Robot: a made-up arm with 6 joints. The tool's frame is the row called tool. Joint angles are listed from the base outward.
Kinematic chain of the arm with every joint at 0, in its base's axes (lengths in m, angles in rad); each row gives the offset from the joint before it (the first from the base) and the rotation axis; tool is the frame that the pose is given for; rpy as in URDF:
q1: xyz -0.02 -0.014 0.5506 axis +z
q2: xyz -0.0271 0.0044 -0.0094 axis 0 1 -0.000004
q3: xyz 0.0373 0.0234 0.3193 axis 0 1 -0.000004
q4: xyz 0.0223 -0.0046 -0.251 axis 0 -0.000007 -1
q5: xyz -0.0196 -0.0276 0.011 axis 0 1 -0.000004
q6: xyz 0.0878 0.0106 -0.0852 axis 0 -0.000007 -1
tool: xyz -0.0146 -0.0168 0.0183 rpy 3.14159 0 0
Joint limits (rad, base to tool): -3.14..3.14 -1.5..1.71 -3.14..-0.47 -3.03..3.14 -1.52..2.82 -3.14..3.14
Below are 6 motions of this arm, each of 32 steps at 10 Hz.
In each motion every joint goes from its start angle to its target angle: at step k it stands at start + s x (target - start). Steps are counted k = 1, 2, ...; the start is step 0. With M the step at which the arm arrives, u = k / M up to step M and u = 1 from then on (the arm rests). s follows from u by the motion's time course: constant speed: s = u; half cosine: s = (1 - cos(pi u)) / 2; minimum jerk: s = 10 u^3 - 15 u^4 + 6 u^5.
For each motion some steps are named. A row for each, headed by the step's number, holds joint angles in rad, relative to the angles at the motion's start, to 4 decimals.
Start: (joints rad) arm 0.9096 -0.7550 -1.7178 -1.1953 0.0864 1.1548
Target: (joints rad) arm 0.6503 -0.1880 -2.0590 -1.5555 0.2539 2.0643
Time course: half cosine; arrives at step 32
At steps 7, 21, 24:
7: -0.0294 0.0644 -0.0387 -0.0409 0.0190 0.1032
21: -0.1908 0.4171 -0.2510 -0.2650 0.1232 0.6691
24: -0.2213 0.4840 -0.2912 -0.3074 0.1430 0.7763

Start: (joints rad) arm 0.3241 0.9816 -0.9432 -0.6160 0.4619 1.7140
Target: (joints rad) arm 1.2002 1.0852 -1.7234 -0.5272 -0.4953 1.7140
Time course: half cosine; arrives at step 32
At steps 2, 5, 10, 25, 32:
2: 0.0084 0.0010 -0.0075 0.0009 -0.0092 0.0000
5: 0.0517 0.0061 -0.0461 0.0052 -0.0565 0.0000
10: 0.1947 0.0230 -0.1734 0.0197 -0.2127 0.0000
25: 0.7767 0.0918 -0.6917 0.0787 -0.8486 0.0000
32: 0.8761 0.1036 -0.7802 0.0888 -0.9572 0.0000

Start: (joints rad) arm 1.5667 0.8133 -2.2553 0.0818 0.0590 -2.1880
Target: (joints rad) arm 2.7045 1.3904 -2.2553 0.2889 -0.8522 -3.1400
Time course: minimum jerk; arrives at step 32
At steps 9, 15, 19, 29, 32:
9: 0.1584 0.0803 0.0000 0.0288 -0.1268 -0.1325
15: 0.5024 0.2548 0.0000 0.0914 -0.4023 -0.4204
19: 0.7643 0.3876 0.0000 0.1391 -0.6121 -0.6395
29: 1.1297 0.5730 0.0000 0.2056 -0.9047 -0.9452
32: 1.1378 0.5771 0.0000 0.2071 -0.9112 -0.9520

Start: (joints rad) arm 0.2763 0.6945 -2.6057 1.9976 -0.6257 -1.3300
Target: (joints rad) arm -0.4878 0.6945 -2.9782 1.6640 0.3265 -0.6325
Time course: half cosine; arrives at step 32
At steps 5, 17, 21, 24, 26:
5: -0.0451 0.0000 -0.0220 -0.0197 0.0562 0.0412
17: -0.4195 0.0000 -0.2045 -0.1831 0.5228 0.3829
21: -0.5621 0.0000 -0.2740 -0.2454 0.7005 0.5131
24: -0.6522 0.0000 -0.3179 -0.2847 0.8128 0.5954
26: -0.6997 0.0000 -0.3411 -0.3055 0.8720 0.6387

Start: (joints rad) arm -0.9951 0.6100 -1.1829 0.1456 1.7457 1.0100
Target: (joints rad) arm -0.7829 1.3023 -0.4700 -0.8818 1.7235 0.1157
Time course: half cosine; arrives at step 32
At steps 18, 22, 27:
18: 0.1268 0.4137 0.4260 -0.6139 -0.0133 -0.5344
22: 0.1650 0.5385 0.5545 -0.7991 -0.0173 -0.6956
27: 0.1997 0.6514 0.6708 -0.9667 -0.0209 -0.8415

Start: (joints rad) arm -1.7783 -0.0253 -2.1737 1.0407 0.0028 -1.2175
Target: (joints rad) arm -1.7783 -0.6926 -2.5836 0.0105 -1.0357 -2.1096
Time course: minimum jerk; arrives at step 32
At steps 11, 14, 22, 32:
11: 0.0000 -0.1505 -0.0925 -0.2324 -0.2342 -0.2012
14: 0.0000 -0.2563 -0.1574 -0.3956 -0.3988 -0.3426
22: 0.0000 -0.5472 -0.3361 -0.8448 -0.8516 -0.7315
32: 0.0000 -0.6673 -0.4099 -1.0302 -1.0385 -0.8921

